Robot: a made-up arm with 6 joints. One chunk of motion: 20 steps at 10 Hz.
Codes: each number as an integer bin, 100 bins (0 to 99) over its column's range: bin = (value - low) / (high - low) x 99, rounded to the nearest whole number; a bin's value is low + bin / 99 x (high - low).
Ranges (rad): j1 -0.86..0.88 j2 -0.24..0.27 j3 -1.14..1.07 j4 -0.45..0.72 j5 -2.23..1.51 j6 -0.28..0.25
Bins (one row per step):
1: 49 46 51 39 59 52
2: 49 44 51 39 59 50
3: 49 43 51 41 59 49
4: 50 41 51 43 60 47
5: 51 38 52 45 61 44
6: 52 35 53 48 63 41
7: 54 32 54 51 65 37
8: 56 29 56 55 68 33
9: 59 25 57 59 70 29
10: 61 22 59 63 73 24
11: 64 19 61 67 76 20
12: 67 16 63 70 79 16
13: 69 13 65 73 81 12
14: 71 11 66 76 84 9
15: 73 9 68 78 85 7
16: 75 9 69 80 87 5
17: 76 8 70 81 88 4
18: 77 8 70 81 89 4
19: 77 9 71 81 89 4
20: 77 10 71 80 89 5
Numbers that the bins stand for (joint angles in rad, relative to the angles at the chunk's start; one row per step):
1: 0.0012 -0.0030 -0.0015 0.0109 -0.0011 -0.0016
2: 0.0012 -0.0133 -0.0015 0.0109 -0.0011 -0.0123
3: 0.0012 -0.0185 -0.0015 0.0345 -0.0011 -0.0177
4: 0.0188 -0.0288 -0.0015 0.0582 0.0367 -0.0284
5: 0.0364 -0.0442 0.0208 0.0818 0.0744 -0.0444
6: 0.0539 -0.0597 0.0431 0.1173 0.1500 -0.0605
7: 0.0891 -0.0752 0.0655 0.1527 0.2256 -0.0819
8: 0.1242 -0.0906 0.1101 0.2000 0.3389 -0.1033
9: 0.1770 -0.1112 0.1324 0.2473 0.4144 -0.1247
10: 0.2121 -0.1267 0.1771 0.2945 0.5278 -0.1515
11: 0.2648 -0.1421 0.2217 0.3418 0.6411 -0.1729
12: 0.3176 -0.1576 0.2664 0.3773 0.7544 -0.1943
13: 0.3527 -0.1730 0.3110 0.4127 0.8300 -0.2158
14: 0.3879 -0.1833 0.3333 0.4482 0.9433 -0.2318
15: 0.4230 -0.1936 0.3780 0.4718 0.9811 -0.2425
16: 0.4582 -0.1936 0.4003 0.4955 1.0567 -0.2532
17: 0.4758 -0.1988 0.4226 0.5073 1.0944 -0.2586
18: 0.4933 -0.1988 0.4226 0.5073 1.1322 -0.2586
19: 0.4933 -0.1936 0.4449 0.5073 1.1322 -0.2586
20: 0.4933 -0.1885 0.4449 0.4955 1.1322 -0.2532

